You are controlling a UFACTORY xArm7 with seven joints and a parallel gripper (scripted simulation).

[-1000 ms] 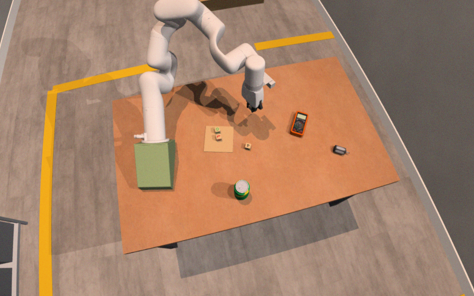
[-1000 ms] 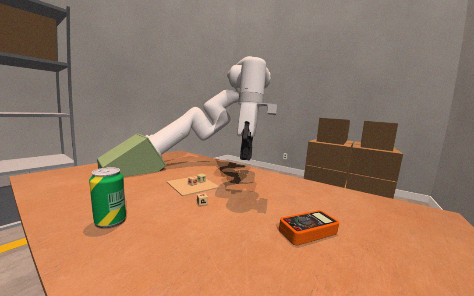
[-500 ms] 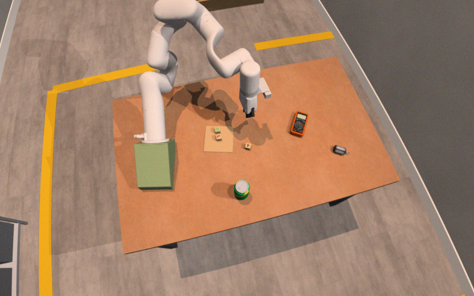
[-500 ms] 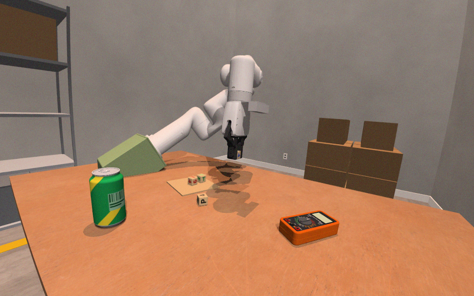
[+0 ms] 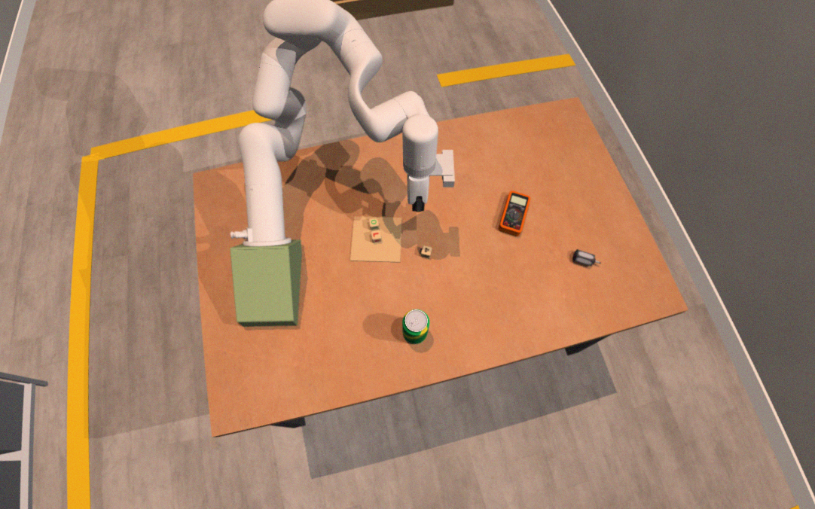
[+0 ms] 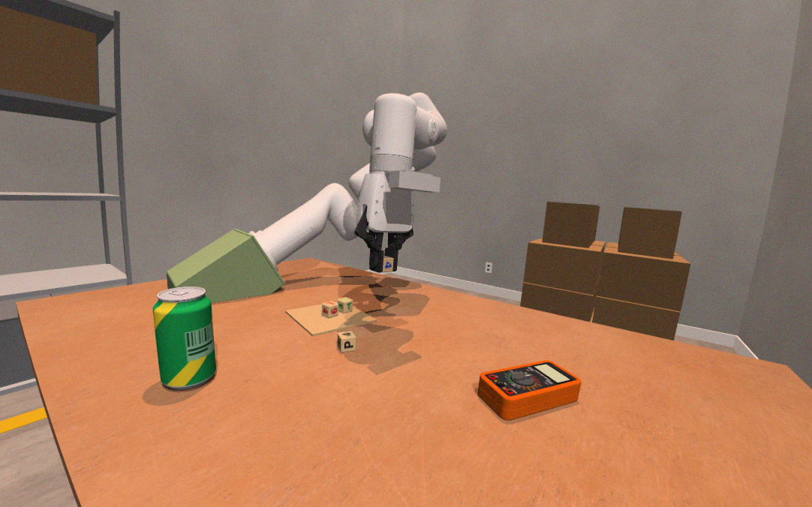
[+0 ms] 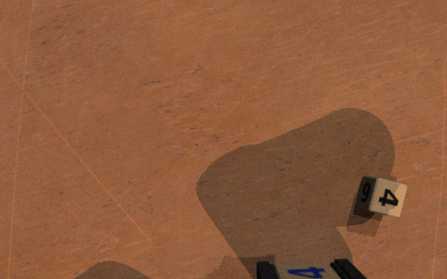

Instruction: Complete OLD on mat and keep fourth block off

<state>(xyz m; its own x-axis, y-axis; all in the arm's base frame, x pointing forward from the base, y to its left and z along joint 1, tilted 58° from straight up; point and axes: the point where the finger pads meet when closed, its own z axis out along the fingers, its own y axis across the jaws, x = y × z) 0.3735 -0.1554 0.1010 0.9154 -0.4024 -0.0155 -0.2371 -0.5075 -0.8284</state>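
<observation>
Now: the tan mat 12 cm behind my hand, 2 cm to the right of it and 14 cm below it. From my hand the other things lie so: can (8 cm behind, 31 cm to the right, 8 cm below); then block marked p (9 cm to the right, 13 cm below); then small dark object (44 cm ahead, 23 cm to the right, 12 cm below).
</observation>
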